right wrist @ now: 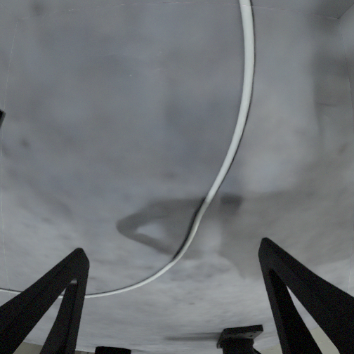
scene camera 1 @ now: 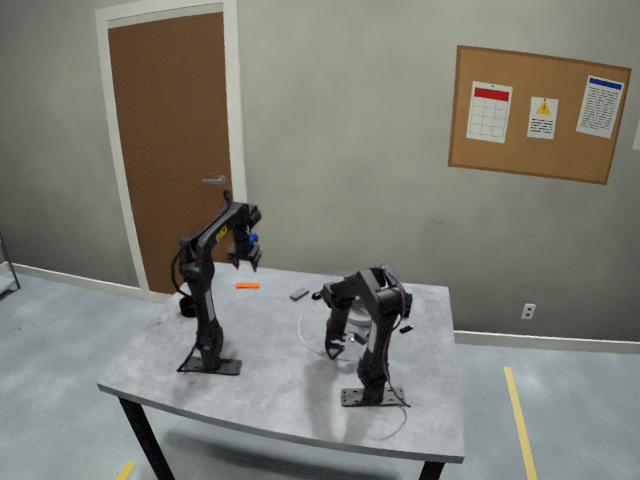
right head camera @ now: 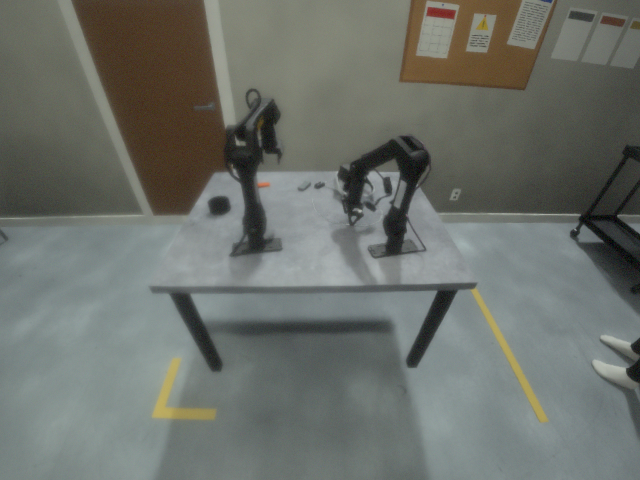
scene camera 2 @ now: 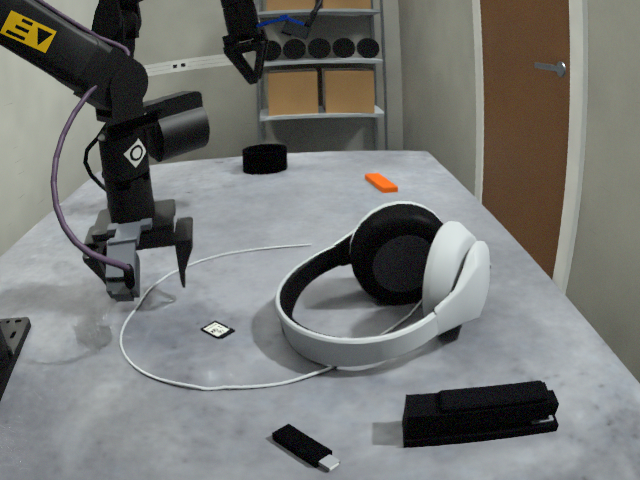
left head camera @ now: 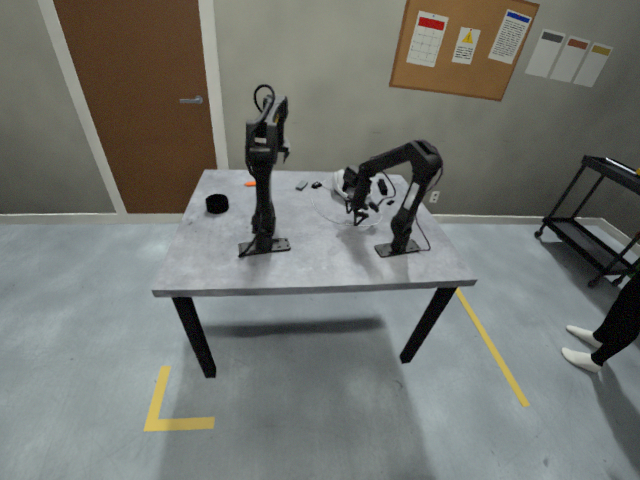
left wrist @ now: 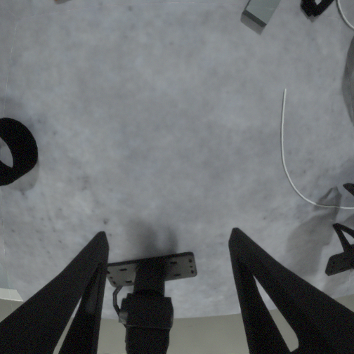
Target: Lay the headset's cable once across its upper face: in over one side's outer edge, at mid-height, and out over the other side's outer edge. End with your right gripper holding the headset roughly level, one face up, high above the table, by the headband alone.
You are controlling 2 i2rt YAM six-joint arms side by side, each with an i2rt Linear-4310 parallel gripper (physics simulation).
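Frame: origin at the left arm's base, x ahead, y left, z up, level; centimetres.
Where they show: left gripper, fingertip midpoint: [scene camera 1: 246,270] [right head camera: 270,164] [scene camera 2: 255,81]; right gripper, fingertip midpoint: [scene camera 1: 332,349] [right head camera: 348,219] [scene camera 2: 147,288] [left head camera: 351,219]; left arm's base, origin of the base link: [scene camera 1: 212,366] [right head camera: 257,247] [left head camera: 264,247]; right arm's base, origin of the base link: [scene camera 1: 373,398] [right head camera: 392,249] [left head camera: 397,249].
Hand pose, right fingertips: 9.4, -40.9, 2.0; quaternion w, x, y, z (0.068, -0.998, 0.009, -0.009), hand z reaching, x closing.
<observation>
Each offset is from my right fingertips to the centre of the thing, as dx, dy, dz. "spot": to the spot under its first point.
The white headset @(+25.8, -10.6, +2.6) [scene camera 2: 361,352] [scene camera 1: 360,316] lies on the table, headband to the left and ear cups to the right in scene camera 2. Its thin white cable @(spot: +6.5, -18.9, -1.7) [scene camera 2: 206,388] [left wrist: 283,145] [right wrist: 248,65] runs inside the band, emerges beneath its near side and curves over the table; its free end lies beyond the headband. No cable shows across the upper face. My right gripper [scene camera 2: 153,291] [right wrist: 171,251] [left wrist: 343,206] is open and empty, low above the table, with the cable passing below and between its spread fingers. My left gripper [left wrist: 169,237] [scene camera 1: 246,268] is open and empty, high above the table.
A black stapler @(+28.6, -31.0, +0.0) [scene camera 2: 480,414], a USB stick @(+13.9, -28.8, -1.6) [scene camera 2: 305,445] and a memory card @(+8.4, -8.0, -1.9) [scene camera 2: 217,329] lie around the headset. An orange block @(+42.5, +38.5, -1.5) [scene camera 2: 381,182] [scene camera 1: 247,285], a black round thing @(+22.4, +58.0, +0.4) [scene camera 2: 264,159] [left wrist: 22,152] and a grey block @(+37.1, +13.8, -1.2) [scene camera 1: 299,293] [left wrist: 260,12] lie farther off.
</observation>
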